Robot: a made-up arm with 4 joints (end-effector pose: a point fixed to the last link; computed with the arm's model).
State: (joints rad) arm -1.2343 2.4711 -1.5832 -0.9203
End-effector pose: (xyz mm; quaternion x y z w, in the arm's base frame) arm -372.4 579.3 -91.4 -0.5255 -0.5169 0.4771 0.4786
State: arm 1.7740 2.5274 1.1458 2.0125
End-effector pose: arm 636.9 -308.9 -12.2 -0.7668 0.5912 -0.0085 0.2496
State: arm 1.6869 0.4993 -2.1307 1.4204
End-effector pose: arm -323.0 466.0 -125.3 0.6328 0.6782 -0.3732 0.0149
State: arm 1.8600 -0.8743 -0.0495 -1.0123
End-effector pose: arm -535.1 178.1 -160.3 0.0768 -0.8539 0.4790 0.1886
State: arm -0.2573 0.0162 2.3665 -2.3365
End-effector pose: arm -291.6 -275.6 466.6 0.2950 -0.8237 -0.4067 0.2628
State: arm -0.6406 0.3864 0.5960 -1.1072
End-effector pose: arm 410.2 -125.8 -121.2 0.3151 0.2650 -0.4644 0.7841
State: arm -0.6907 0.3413 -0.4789 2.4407
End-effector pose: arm 376.5 382.3 -95.6 -0.7534 -0.0292 0.5210 0.4000
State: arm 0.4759 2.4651 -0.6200 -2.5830
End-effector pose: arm 54.4 423.3 -618.1 -0.5693 -0.3799 0.7218 0.1029
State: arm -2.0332 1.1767 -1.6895 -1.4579
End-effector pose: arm -17.4 570.4 -94.6 -0.5423 -0.4779 0.4610 0.5147
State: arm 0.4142 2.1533 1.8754 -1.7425
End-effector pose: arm 263.7 -375.4 -109.2 -0.1045 -0.1069 -0.6808 0.7171
